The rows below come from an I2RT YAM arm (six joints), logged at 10 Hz.
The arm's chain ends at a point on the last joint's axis. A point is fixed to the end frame.
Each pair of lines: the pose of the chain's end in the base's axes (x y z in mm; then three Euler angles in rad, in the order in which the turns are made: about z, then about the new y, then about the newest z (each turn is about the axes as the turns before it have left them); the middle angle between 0 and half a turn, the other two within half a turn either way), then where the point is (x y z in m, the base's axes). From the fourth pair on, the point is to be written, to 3 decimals.
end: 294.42 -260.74 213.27 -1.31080 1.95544 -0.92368
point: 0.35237 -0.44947 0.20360
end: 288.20 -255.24 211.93 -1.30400 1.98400 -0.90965
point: 0.34647 -0.44351 0.19672
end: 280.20 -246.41 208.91 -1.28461 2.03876 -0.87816
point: 0.33984 -0.43309 0.18310
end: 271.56 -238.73 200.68 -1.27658 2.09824 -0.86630
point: 0.331 -0.423 0.163
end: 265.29 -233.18 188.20 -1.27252 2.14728 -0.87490
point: 0.326 -0.415 0.141
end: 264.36 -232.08 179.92 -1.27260 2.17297 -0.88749
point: 0.325 -0.413 0.128
